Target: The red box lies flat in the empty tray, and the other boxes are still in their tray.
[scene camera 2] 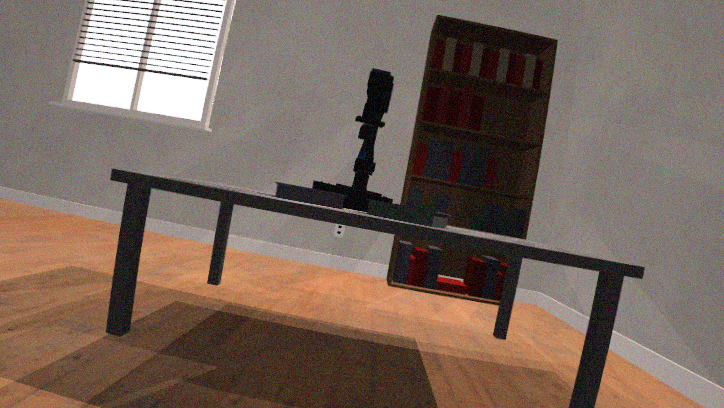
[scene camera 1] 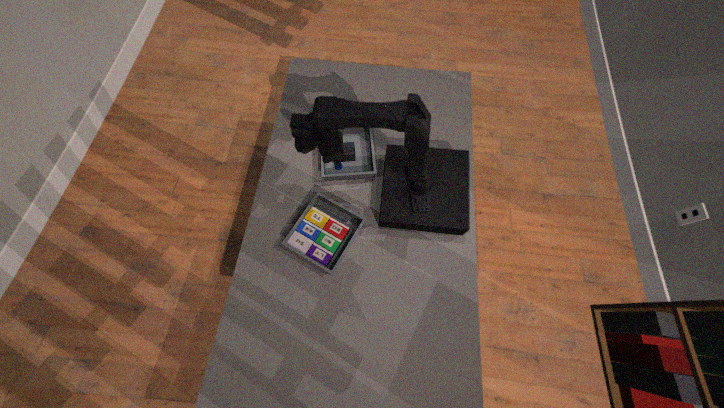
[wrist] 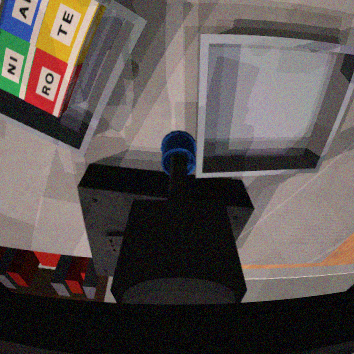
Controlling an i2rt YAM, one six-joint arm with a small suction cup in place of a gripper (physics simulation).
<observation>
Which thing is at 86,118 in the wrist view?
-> A tray.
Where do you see a tray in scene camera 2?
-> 292,192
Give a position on a tray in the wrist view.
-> At 266,104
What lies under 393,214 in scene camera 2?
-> A tray.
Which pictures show the tray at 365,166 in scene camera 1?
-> Scene camera 2, scene camera 1 and the wrist view: all of them.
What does my suction cup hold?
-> Nothing.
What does the tray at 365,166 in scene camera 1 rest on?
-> The table.
</observation>
